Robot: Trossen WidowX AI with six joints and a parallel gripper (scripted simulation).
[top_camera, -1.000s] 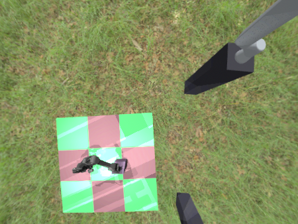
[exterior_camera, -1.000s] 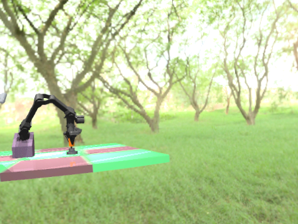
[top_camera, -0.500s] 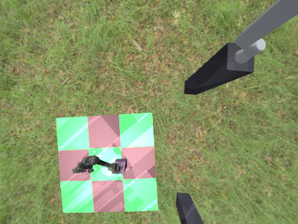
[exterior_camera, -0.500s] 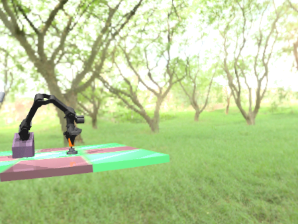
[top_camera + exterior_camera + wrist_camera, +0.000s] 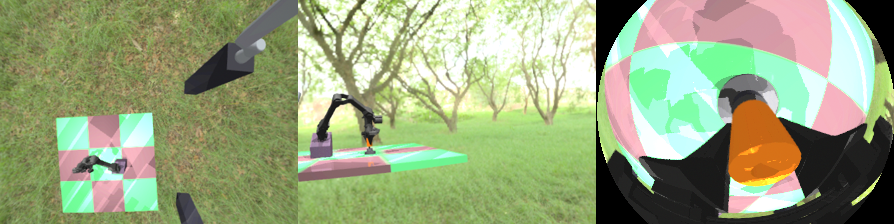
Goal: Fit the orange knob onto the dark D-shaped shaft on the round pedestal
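My gripper tip is 2 cm below the orange knob. From my gripper tip the other things lie so: dark pedestal 4 cm below.
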